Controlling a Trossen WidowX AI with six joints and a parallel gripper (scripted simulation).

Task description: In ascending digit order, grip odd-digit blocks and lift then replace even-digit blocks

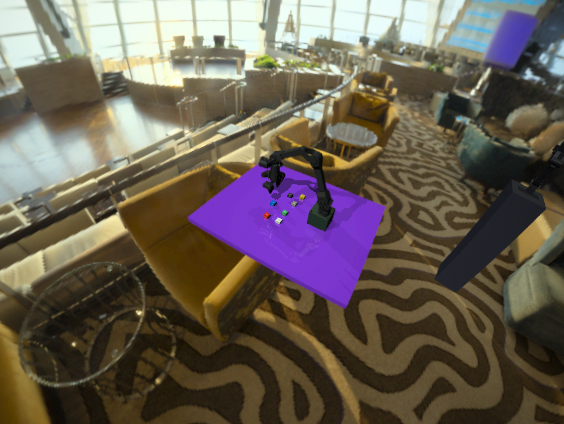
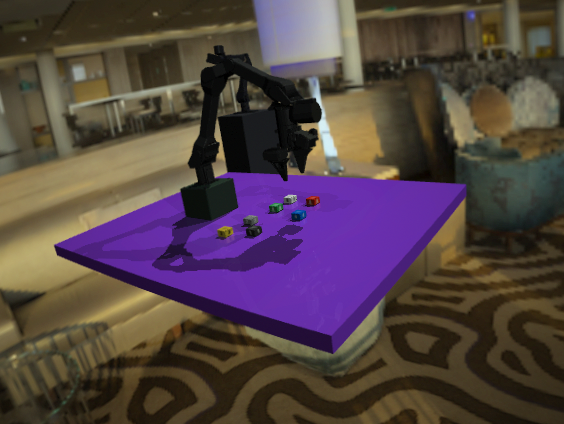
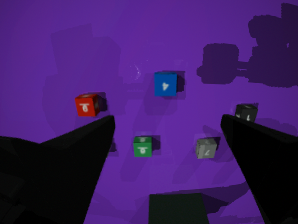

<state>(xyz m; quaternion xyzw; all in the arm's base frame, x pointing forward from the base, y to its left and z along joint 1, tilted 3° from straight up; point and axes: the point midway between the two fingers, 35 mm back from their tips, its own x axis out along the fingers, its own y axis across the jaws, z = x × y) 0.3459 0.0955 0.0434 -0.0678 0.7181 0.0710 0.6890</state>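
Right now my gripper tip is 140 mm past the white block, 120 mm above it and 90 mm to the right of it. Round my gripper tip: green block 120 mm below, 120 mm behind, 10 mm to the left; then red block 120 mm below, 110 mm to the left, 50 mm behind; then blue block 120 mm below, 10 mm to the right.
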